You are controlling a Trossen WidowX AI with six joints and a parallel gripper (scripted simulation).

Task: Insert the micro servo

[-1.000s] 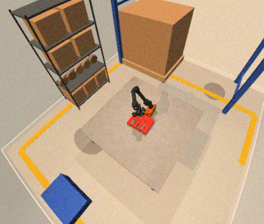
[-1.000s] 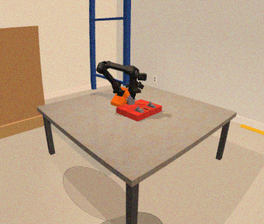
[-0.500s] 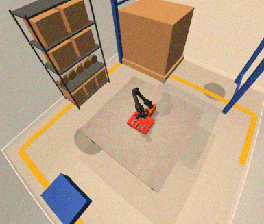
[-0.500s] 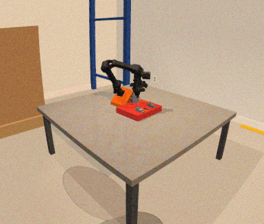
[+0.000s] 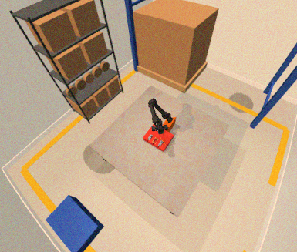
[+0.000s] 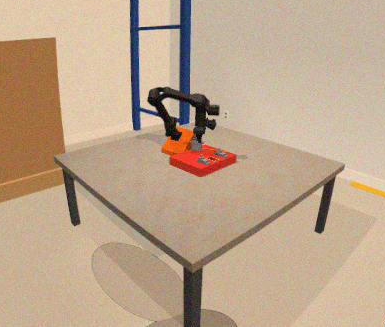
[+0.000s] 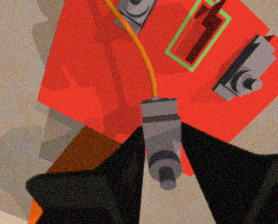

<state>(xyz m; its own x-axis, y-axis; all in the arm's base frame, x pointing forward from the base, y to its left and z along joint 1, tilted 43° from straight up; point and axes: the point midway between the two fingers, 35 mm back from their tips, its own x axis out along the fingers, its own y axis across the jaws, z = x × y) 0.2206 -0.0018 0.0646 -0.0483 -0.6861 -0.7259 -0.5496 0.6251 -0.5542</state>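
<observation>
Now: the red robot deck 1 cm behind my gripper tip and 10 cm below it.
</observation>
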